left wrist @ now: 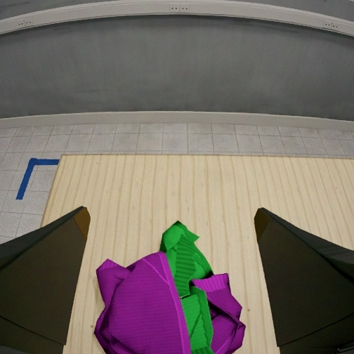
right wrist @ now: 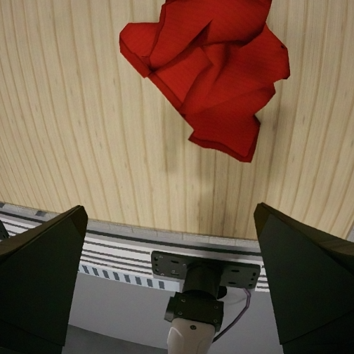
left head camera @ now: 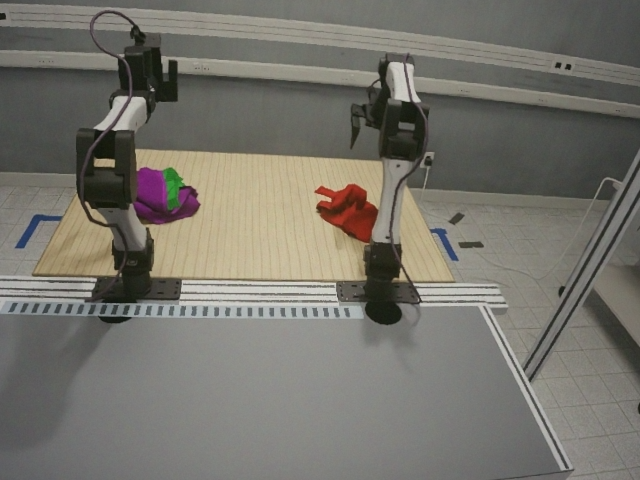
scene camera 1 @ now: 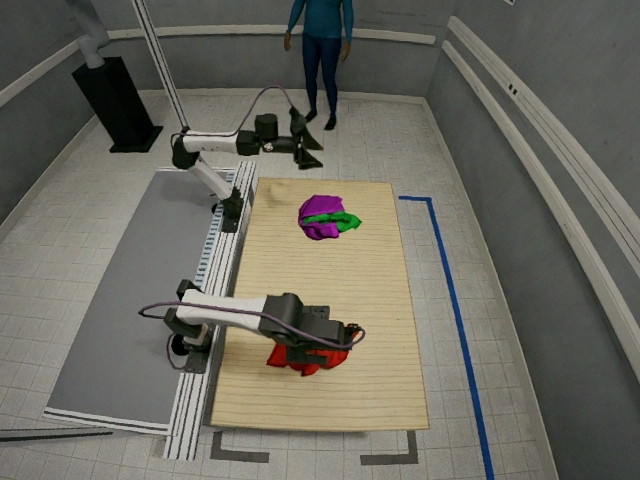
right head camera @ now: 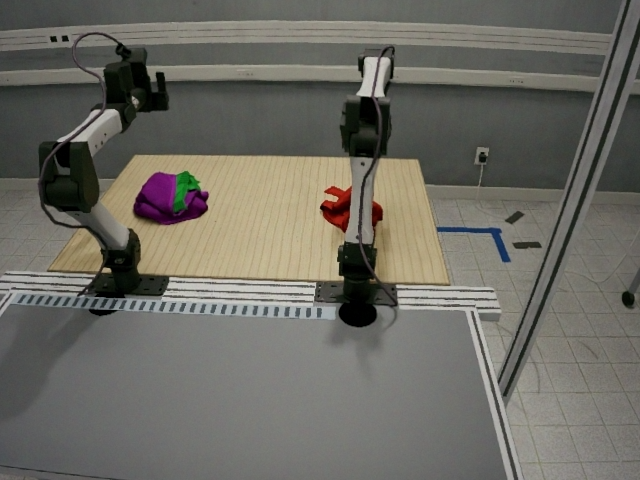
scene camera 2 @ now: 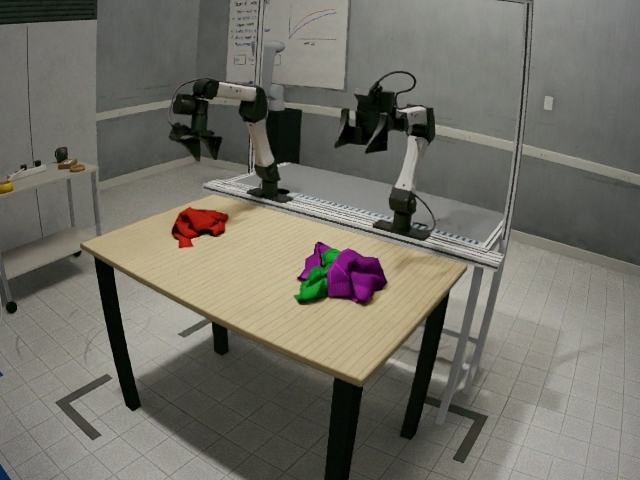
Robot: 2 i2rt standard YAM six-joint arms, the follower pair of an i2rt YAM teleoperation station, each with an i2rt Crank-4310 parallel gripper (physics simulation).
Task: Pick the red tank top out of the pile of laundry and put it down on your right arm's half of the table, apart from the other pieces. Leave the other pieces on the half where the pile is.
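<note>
The red tank top (left head camera: 351, 206) (right head camera: 338, 210) (scene camera 1: 279, 356) (scene camera 2: 199, 223) (right wrist: 215, 75) lies crumpled on the right arm's half of the table, apart from the other pieces; in the right head camera the arm hides part of it. A purple piece (left head camera: 149, 188) (right head camera: 157, 196) (scene camera 1: 320, 205) (scene camera 2: 356, 273) (left wrist: 140, 305) and a green piece (left head camera: 172, 188) (right head camera: 186, 191) (scene camera 1: 347, 221) (scene camera 2: 314, 284) (left wrist: 186, 260) lie together on the other half. My right gripper (scene camera 2: 205, 153) (right wrist: 169, 209) is open and empty, raised above the red tank top. My left gripper (scene camera 1: 321, 157) (scene camera 2: 352, 147) (left wrist: 171, 212) is open and empty, raised high.
The wooden table (left head camera: 248, 232) (right head camera: 258, 232) (scene camera 1: 320, 273) (scene camera 2: 232, 289) stands before the rail (left head camera: 258, 291) (scene camera 2: 330, 219) that carries both arms. A person (scene camera 1: 323, 56) stands behind the table's far end in scene camera 1. A side cart (scene camera 2: 41, 180) stands at the left in scene camera 2.
</note>
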